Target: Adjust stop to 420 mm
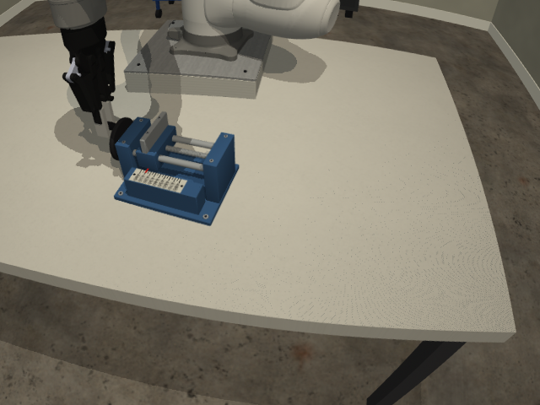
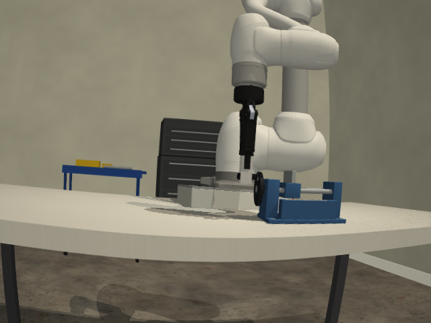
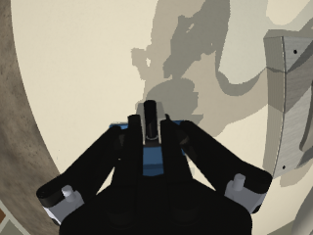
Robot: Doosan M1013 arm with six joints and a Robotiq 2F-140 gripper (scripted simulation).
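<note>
Right now my hand is 20 mm short of the stop block, 110 mm to the right of it and 30 mm above it. From my hand the other things lie so: black handwheel: 20 mm to the left, 20 mm below.
</note>
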